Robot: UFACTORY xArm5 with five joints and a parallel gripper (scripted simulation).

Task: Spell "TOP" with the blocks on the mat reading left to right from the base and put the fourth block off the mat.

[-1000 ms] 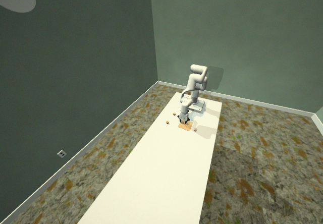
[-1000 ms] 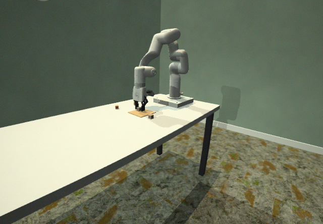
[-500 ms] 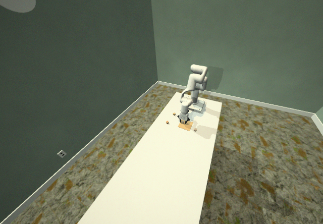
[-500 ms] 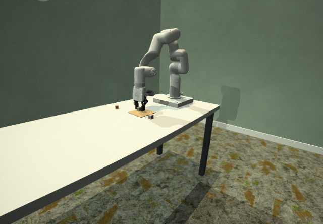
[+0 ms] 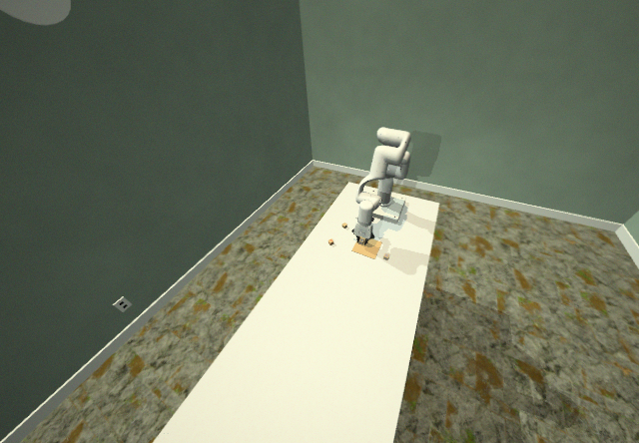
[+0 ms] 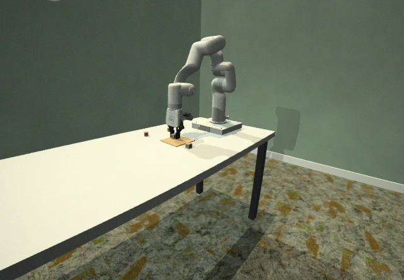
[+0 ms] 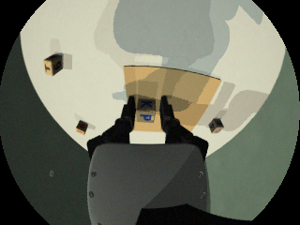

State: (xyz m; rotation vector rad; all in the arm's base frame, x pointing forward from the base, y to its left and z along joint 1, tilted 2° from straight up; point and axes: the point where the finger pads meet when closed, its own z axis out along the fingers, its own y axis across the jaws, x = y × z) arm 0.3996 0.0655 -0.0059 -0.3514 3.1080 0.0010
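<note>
Right now the tan mat is 10 mm ahead of my hand, 40 mm to the left of it and 20 mm below it.
</note>
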